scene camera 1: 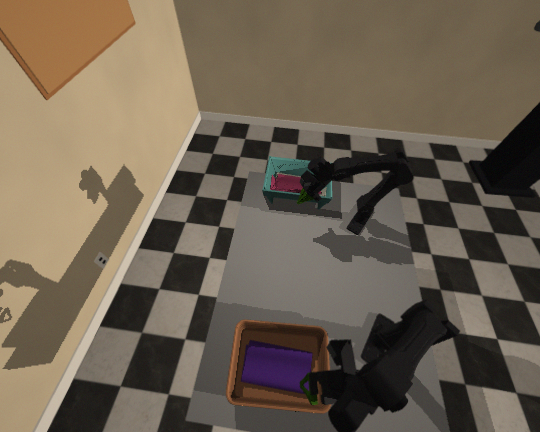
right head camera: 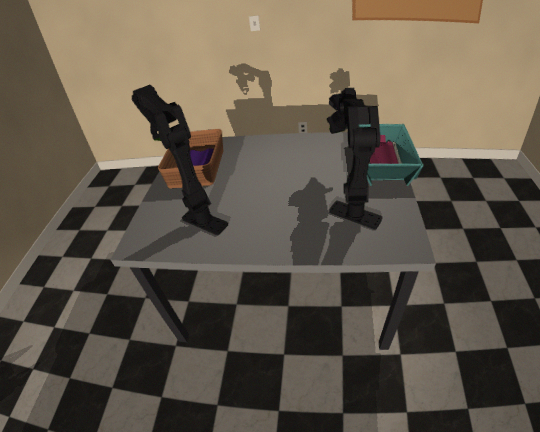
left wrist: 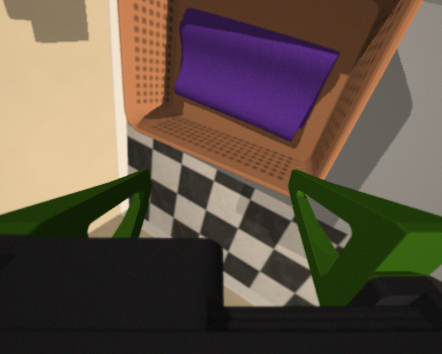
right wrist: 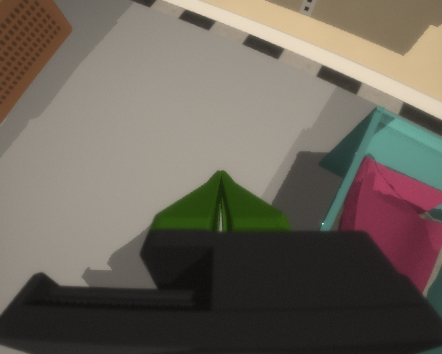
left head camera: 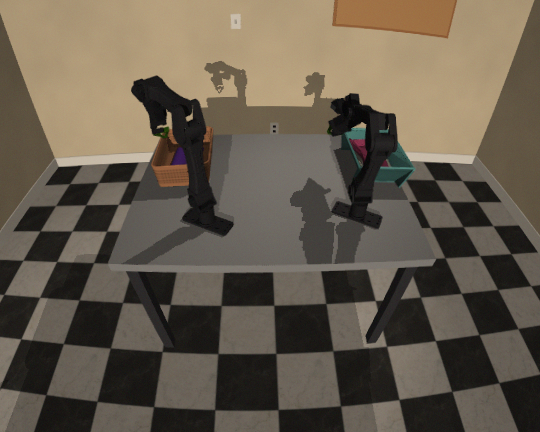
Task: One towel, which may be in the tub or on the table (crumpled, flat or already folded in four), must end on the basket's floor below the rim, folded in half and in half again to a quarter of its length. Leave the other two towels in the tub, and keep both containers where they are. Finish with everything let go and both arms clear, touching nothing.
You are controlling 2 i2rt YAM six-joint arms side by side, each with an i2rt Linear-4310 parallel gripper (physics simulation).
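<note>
A purple towel (left head camera: 178, 156) (right head camera: 201, 156) (scene camera 1: 277, 367) (left wrist: 255, 75) lies folded into a layered rectangle on the floor of the orange-brown basket (left head camera: 172, 176) (scene camera 1: 280, 325) (left wrist: 210, 145), below its rim. My left gripper (scene camera 1: 306, 389) (left wrist: 220, 177) is open and empty, above the basket's near side and apart from the towel. My right gripper (scene camera 1: 301, 200) (right wrist: 220, 177) is shut and empty, raised beside the teal tub (left head camera: 395, 175) (scene camera 1: 295, 162) (right wrist: 410, 140). A crumpled pink towel (left head camera: 367, 152) (right head camera: 384, 152) (scene camera 1: 285, 183) (right wrist: 390, 220) lies in the tub, with a pale towel's edge beside it.
The grey table (left head camera: 270, 210) (right head camera: 265, 210) (scene camera 1: 320, 280) carries both arms, with the basket at its back left and the tub at its back right in the head views. A wall (left head camera: 280, 60) stands behind the table. The tub's walls rise close to my right gripper.
</note>
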